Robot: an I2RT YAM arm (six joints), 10 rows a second.
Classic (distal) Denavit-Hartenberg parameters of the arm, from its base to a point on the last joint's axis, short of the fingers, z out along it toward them. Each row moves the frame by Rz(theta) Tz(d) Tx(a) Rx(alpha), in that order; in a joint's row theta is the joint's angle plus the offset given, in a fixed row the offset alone. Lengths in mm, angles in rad.
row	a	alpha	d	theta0
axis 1	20	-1.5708	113.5	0
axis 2	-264	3.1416	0	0
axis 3	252.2	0	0	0.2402
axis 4	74	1.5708	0	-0.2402
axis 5	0	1.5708	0	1.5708
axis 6	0	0	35.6	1.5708
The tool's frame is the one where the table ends.
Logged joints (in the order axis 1, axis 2, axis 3, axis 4, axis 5, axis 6), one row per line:
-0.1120 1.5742 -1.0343 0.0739 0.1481 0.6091
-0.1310 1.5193 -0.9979 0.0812 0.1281 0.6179
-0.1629 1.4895 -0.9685 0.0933 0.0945 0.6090
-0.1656 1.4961 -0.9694 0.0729 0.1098 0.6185
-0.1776 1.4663 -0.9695 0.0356 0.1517 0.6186
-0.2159 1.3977 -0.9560 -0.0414 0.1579 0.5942
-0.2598 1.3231 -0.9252 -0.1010 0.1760 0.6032
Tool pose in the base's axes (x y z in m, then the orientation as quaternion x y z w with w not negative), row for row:
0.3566 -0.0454 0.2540 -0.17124 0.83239 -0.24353 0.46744
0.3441 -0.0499 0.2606 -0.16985 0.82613 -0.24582 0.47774
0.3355 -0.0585 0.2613 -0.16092 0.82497 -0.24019 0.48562
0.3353 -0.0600 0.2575 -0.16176 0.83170 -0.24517 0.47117
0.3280 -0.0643 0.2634 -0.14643 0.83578 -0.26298 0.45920
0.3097 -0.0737 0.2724 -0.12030 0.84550 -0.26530 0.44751
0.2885 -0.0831 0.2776 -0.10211 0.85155 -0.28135 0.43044
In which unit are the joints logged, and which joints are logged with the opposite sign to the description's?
The joints are logged in radians. Opposite sign: axis 3, axis 6.
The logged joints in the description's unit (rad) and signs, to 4 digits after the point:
-0.1120 1.5742 1.0343 0.0739 0.1481 -0.6091
-0.1310 1.5193 0.9979 0.0812 0.1281 -0.6179
-0.1629 1.4895 0.9685 0.0933 0.0945 -0.6090
-0.1656 1.4961 0.9694 0.0729 0.1098 -0.6185
-0.1776 1.4663 0.9695 0.0356 0.1517 -0.6186
-0.2159 1.3977 0.9560 -0.0414 0.1579 -0.5942
-0.2598 1.3231 0.9252 -0.1010 0.1760 -0.6032

